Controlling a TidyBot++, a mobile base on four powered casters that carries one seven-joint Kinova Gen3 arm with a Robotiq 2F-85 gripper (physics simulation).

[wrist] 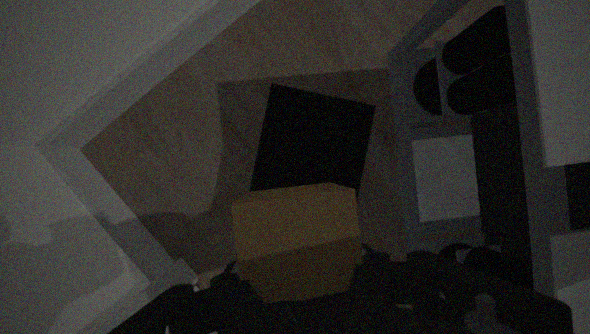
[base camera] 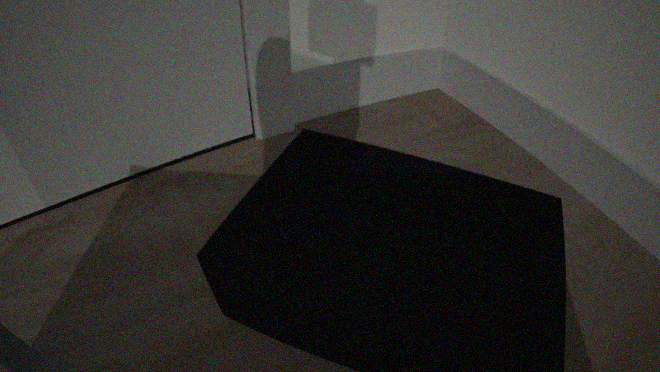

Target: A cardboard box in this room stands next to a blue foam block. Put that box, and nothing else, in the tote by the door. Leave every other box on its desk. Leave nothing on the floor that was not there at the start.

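Places are measured from the arm's base along level axes (x ahead, y left, z up), in centimetres.
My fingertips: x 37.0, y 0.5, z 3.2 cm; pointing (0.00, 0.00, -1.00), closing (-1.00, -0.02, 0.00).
Behind a point stands the place of what it marks.
A brown cardboard box (wrist: pixel 296 220) @(z 9.0, x 37.1, y -3.1 cm) is in my gripper (wrist: pixel 298 259) @(z 3.2, x 37.0, y 0.5 cm), with one dark finger at each side of it in the wrist view. My gripper is shut on the box. The black tote (base camera: pixel 390 240) @(z -39.3, x 39.9, y -3.0 cm) (wrist: pixel 314 140) @(z -39.3, x 29.9, y -10.6 cm) stands on the floor near the room's corner. In the wrist view the box overlaps the tote's near edge and hides part of it. The tote's inside is too dark to make out. The gripper does not show in the base camera view. The blue foam block does not show in either view.
A pale door (base camera: pixel 120 80) @(z -23.3, x 48.7, y 32.9 cm) is at the left in the base camera view. White walls (base camera: pixel 565 55) @(z -21.3, x 61.2, y -29.4 cm) (wrist: pixel 90 55) @(z -22.9, x 66.0, y -26.1 cm) with baseboards meet in a corner behind the tote. My mobile base (wrist: pixel 445 180) @(z -30.7, x 6.1, y 0.4 cm) stands right of the tote in the wrist view. The light is dim.
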